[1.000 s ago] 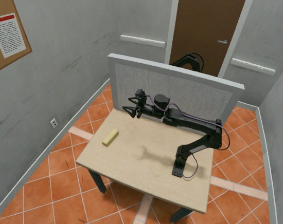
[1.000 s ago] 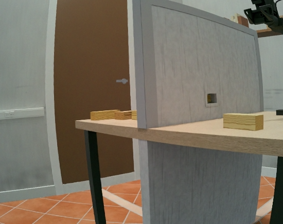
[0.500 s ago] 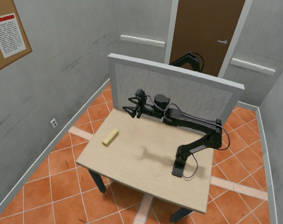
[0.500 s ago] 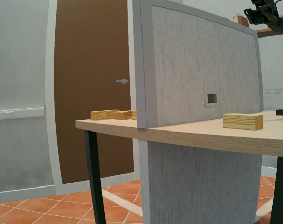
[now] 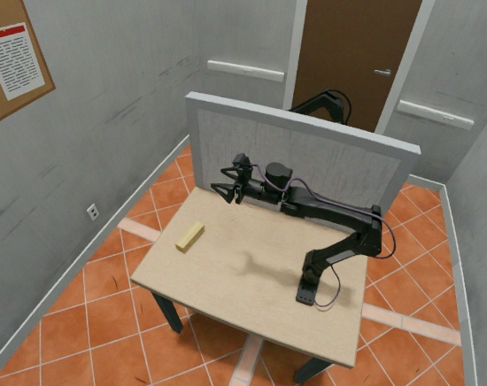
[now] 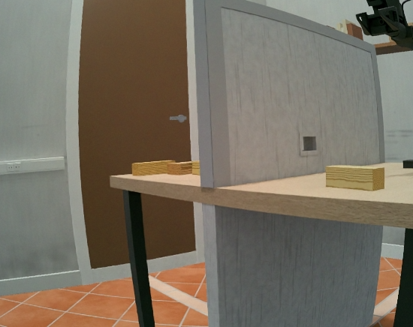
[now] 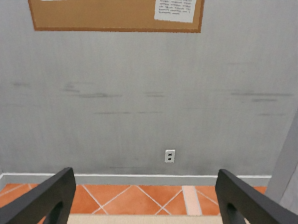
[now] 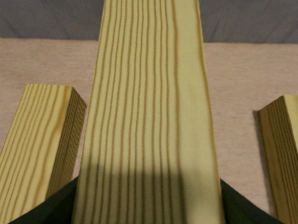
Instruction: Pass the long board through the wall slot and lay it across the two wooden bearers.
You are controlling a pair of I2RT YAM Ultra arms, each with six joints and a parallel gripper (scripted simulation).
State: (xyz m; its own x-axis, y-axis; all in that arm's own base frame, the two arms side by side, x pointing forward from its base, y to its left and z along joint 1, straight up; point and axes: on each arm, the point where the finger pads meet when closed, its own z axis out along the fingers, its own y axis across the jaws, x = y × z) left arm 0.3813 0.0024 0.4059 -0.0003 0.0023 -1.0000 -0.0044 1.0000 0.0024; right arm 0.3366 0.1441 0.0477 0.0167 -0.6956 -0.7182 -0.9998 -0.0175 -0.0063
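My right hand is 1 cm to the right of the long board. Round my right hand: wooden offcut (20 cm ahead, 55 cm to the left, 7 cm below).
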